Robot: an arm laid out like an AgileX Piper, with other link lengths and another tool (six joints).
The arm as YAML. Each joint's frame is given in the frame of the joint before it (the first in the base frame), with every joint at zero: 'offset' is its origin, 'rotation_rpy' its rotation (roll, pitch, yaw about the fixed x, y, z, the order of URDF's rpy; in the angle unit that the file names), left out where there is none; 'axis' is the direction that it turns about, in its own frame. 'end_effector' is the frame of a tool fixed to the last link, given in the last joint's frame.
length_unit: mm
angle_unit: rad
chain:
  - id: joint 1
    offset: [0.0, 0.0, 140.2]
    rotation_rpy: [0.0, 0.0, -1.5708]
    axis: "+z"
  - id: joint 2
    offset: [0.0, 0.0, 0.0]
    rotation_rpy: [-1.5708, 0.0, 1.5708]
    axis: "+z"
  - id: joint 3
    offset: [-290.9, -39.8, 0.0]
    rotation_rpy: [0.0, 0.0, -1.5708]
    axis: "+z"
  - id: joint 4
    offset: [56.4, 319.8, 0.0]
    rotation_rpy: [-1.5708, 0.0, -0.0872]
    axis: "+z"
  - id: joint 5
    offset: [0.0, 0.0, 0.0]
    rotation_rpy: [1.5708, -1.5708, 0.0]
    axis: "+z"
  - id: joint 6
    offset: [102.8, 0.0, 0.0]
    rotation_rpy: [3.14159, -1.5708, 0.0]
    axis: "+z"
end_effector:
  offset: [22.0, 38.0, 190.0]
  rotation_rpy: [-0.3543, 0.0, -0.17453]
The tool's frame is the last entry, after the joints.
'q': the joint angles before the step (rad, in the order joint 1, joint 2, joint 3, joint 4, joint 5, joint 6). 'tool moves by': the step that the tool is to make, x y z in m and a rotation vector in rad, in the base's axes. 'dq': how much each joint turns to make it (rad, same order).
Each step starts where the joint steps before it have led.
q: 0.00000, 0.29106, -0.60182, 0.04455, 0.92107, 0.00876
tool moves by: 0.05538, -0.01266, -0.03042, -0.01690, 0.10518, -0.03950
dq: 0.00000, 0.26506, -0.04056, -0.05408, -0.11987, 0.04090
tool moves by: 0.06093, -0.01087, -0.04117, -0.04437, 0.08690, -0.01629
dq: 0.00003, 0.29013, -0.05502, -0.06813, -0.14743, 0.03045
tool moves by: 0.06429, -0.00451, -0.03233, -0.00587, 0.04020, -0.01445
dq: -0.00002, 0.28321, -0.10298, -0.04794, -0.13781, 0.05302
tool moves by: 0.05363, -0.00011, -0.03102, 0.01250, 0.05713, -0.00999
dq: -0.00003, 0.24366, -0.14729, -0.00536, -0.03816, 0.02296
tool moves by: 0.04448, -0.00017, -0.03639, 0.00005, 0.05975, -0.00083
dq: 0.00002, 0.21148, -0.14649, -0.00248, -0.00509, 0.00319
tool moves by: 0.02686, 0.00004, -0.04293, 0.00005, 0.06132, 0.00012
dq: 0.00001, 0.16248, -0.10023, -0.00001, -0.00093, 0.00001
